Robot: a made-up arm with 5 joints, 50 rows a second.
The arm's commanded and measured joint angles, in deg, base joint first. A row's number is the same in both.
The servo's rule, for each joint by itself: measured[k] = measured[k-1] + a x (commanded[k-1-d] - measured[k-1]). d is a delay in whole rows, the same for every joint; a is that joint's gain. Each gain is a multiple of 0.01, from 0.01 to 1. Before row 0 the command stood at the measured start. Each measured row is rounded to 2 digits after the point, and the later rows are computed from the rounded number. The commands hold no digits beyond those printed.
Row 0, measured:
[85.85, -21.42, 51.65, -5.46, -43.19]
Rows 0 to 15, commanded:
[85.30, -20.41, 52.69, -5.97, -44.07]
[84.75, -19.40, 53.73, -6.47, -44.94]
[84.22, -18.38, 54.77, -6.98, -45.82]
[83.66, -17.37, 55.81, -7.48, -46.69]
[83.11, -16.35, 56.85, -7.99, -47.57]
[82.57, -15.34, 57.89, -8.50, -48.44]
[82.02, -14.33, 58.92, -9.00, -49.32]
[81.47, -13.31, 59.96, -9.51, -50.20]
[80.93, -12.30, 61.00, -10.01, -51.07]
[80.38, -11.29, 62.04, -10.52, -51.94]
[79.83, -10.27, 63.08, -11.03, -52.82]
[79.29, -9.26, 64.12, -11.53, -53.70]
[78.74, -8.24, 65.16, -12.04, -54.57]
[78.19, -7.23, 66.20, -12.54, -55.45]
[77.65, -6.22, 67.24, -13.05, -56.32]
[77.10, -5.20, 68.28, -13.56, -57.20]
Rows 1 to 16, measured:
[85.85, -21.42, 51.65, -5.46, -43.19]
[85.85, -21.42, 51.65, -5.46, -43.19]
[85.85, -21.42, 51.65, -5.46, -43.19]
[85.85, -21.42, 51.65, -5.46, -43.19]
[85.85, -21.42, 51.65, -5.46, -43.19]
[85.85, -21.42, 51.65, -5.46, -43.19]
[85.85, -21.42, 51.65, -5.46, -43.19]
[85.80, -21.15, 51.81, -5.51, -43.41]
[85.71, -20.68, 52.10, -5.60, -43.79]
[85.58, -20.06, 52.50, -5.72, -44.30]
[85.41, -19.33, 53.00, -5.88, -44.90]
[85.20, -18.53, 53.58, -6.07, -45.57]
[84.96, -17.67, 54.23, -6.29, -46.29]
[84.70, -16.77, 54.93, -6.53, -47.05]
[84.41, -15.84, 55.68, -6.80, -47.84]
[84.10, -14.88, 56.48, -7.09, -48.65]
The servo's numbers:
d 7
a 0.09 0.27 0.15 0.09 0.25

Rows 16 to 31, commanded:
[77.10, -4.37, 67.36, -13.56, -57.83]
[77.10, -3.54, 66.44, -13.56, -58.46]
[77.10, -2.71, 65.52, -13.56, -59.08]
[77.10, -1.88, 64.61, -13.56, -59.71]
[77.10, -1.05, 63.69, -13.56, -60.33]
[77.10, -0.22, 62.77, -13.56, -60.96]
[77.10, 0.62, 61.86, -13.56, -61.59]
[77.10, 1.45, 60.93, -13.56, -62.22]
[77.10, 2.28, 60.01, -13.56, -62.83]
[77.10, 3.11, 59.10, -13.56, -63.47]
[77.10, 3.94, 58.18, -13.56, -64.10]
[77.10, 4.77, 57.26, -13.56, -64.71]
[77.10, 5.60, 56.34, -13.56, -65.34]
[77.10, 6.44, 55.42, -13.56, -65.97]
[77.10, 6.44, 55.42, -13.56, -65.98]
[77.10, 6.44, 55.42, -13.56, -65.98]
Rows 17 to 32, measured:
[83.77, -13.91, 57.31, -7.40, -49.47]
[83.42, -12.93, 58.18, -7.73, -50.31]
[83.05, -11.94, 59.07, -8.07, -51.16]
[82.66, -10.94, 59.98, -8.43, -52.01]
[82.26, -9.94, 60.91, -8.80, -52.87]
[81.85, -8.94, 61.86, -9.18, -53.73]
[81.42, -7.93, 62.82, -9.57, -54.60]
[81.03, -6.97, 63.50, -9.93, -55.41]
[80.68, -6.04, 63.94, -10.26, -56.17]
[80.36, -5.14, 64.18, -10.56, -56.90]
[80.07, -4.26, 64.24, -10.83, -57.60]
[79.80, -3.39, 64.16, -11.08, -58.28]
[79.56, -2.53, 63.95, -11.30, -58.95]
[79.34, -1.68, 63.64, -11.50, -59.61]
[79.14, -0.83, 63.23, -11.69, -60.26]
[78.96, 0.01, 62.75, -11.86, -60.90]

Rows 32 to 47, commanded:
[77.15, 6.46, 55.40, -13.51, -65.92]
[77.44, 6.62, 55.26, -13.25, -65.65]
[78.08, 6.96, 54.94, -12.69, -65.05]
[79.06, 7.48, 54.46, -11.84, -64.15]
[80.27, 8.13, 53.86, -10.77, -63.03]
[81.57, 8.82, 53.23, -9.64, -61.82]
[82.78, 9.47, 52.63, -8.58, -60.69]
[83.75, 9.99, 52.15, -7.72, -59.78]
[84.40, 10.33, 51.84, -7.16, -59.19]
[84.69, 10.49, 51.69, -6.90, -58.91]
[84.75, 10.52, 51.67, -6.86, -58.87]
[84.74, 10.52, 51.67, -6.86, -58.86]
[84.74, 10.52, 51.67, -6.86, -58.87]
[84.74, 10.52, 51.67, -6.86, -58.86]
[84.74, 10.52, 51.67, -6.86, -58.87]
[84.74, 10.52, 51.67, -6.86, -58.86]
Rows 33 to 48, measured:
[78.79, 0.85, 62.20, -12.01, -61.54]
[78.64, 1.68, 61.60, -12.15, -62.18]
[78.50, 2.51, 60.95, -12.28, -62.81]
[78.37, 3.34, 60.26, -12.40, -63.44]
[78.26, 4.18, 59.53, -12.50, -64.07]
[78.16, 4.79, 58.91, -12.60, -64.55]
[78.06, 5.24, 58.39, -12.69, -64.91]
[77.98, 5.57, 57.94, -12.76, -65.16]
[77.93, 5.85, 57.54, -12.80, -65.28]
[77.94, 6.15, 57.15, -12.79, -65.22]
[78.04, 6.51, 56.75, -12.70, -64.95]
[78.24, 6.95, 56.32, -12.53, -64.47]
[78.54, 7.45, 55.86, -12.27, -63.81]
[78.92, 8.00, 55.38, -11.94, -63.03]
[79.35, 8.54, 54.90, -11.56, -62.22]
[79.80, 9.02, 54.44, -11.16, -61.46]

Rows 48 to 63, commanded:
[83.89, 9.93, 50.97, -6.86, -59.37]
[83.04, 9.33, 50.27, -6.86, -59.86]
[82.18, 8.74, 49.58, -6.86, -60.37]
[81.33, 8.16, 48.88, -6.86, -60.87]
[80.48, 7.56, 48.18, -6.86, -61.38]
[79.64, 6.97, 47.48, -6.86, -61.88]
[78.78, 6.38, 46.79, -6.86, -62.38]
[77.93, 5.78, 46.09, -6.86, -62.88]
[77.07, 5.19, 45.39, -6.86, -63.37]
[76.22, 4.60, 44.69, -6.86, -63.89]
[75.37, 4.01, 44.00, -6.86, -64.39]
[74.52, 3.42, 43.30, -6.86, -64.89]
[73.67, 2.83, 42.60, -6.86, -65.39]
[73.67, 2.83, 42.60, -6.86, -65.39]
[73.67, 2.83, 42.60, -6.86, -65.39]
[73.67, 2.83, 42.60, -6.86, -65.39]
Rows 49 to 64, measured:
[80.24, 9.42, 54.03, -10.78, -60.82]
[80.65, 9.72, 53.68, -10.43, -60.33]
[81.02, 9.94, 53.38, -10.11, -59.96]
[81.35, 10.10, 53.12, -9.82, -59.69]
[81.66, 10.21, 52.90, -9.55, -59.48]
[81.94, 10.29, 52.72, -9.31, -59.33]
[82.19, 10.35, 52.56, -9.09, -59.21]
[82.34, 10.24, 52.32, -8.89, -59.25]
[82.40, 9.99, 52.01, -8.71, -59.40]
[82.38, 9.65, 51.65, -8.54, -59.64]
[82.29, 9.25, 51.23, -8.39, -59.95]
[82.13, 8.79, 50.77, -8.25, -60.31]
[81.91, 8.30, 50.28, -8.12, -60.70]
[81.63, 7.78, 49.76, -8.01, -61.12]
[81.30, 7.24, 49.21, -7.91, -61.56]
[80.92, 6.69, 48.64, -7.82, -62.01]

